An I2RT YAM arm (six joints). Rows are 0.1 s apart.
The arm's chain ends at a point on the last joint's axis. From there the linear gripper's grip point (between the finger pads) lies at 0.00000 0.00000 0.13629 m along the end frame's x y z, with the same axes.
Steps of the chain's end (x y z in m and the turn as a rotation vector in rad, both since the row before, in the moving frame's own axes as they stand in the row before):
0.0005, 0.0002, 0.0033, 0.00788, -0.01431, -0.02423
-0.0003, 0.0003, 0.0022, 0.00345, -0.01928, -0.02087
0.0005, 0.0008, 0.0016, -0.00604, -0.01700, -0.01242
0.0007, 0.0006, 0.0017, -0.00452, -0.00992, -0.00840
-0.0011, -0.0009, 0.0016, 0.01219, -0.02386, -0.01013
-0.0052, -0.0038, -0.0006, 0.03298, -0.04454, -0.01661
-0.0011, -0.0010, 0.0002, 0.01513, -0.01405, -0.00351
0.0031, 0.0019, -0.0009, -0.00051, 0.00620, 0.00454
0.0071, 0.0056, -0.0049, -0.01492, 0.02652, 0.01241
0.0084, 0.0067, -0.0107, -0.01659, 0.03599, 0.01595
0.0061, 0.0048, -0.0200, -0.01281, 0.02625, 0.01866
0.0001, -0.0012, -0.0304, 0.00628, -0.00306, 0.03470
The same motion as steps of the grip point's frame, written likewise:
-0.0015, -0.0009, 0.0033, 0.00788, -0.01431, -0.02423
-0.0029, -0.0001, 0.0022, 0.00345, -0.01928, -0.02087
-0.0018, 0.0016, 0.0016, -0.00604, -0.01700, -0.01242
-0.0006, 0.0012, 0.0017, -0.00452, -0.00992, -0.00840
-0.0044, -0.0025, 0.0016, 0.01219, -0.02386, -0.01013
-0.0113, -0.0082, -0.0008, 0.03298, -0.04454, -0.01661
-0.0030, -0.0031, 0.0002, 0.01513, -0.01405, -0.00351
0.0039, 0.0020, -0.0009, -0.00051, 0.00620, 0.00454
0.0107, 0.0077, -0.0050, -0.01492, 0.02652, 0.01241
0.0133, 0.0090, -0.0108, -0.01659, 0.03599, 0.01595
0.0097, 0.0066, -0.0201, -0.01281, 0.02625, 0.01866
-0.0003, -0.0021, -0.0304, 0.00628, -0.00306, 0.03470

